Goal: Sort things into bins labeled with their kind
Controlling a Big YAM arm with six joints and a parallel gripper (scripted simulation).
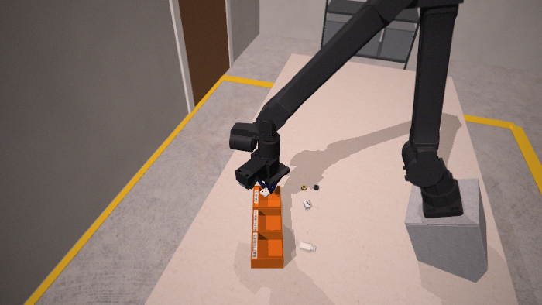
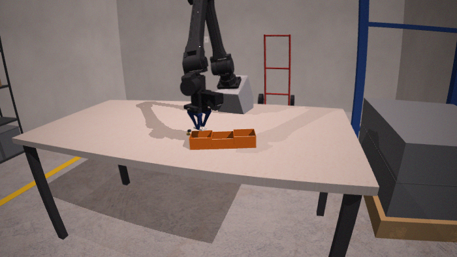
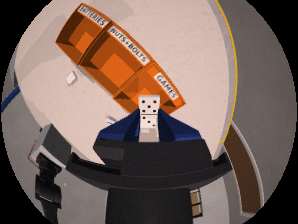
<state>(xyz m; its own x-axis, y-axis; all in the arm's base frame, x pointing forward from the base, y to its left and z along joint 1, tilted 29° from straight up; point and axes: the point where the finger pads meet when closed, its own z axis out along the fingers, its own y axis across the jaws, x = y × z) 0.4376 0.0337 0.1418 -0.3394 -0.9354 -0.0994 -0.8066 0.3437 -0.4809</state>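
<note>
My gripper is now 130 mm past the black nut, 120 mm to the left of it and 70 mm above it. From my hand the other things lie so: grey thing (110 mm behind, 70 mm below, 40 mm to the right); then white domino (right at my hand); then orange three-compartment bin (80 mm to the left, 50 mm below, 20 mm behind).
</note>
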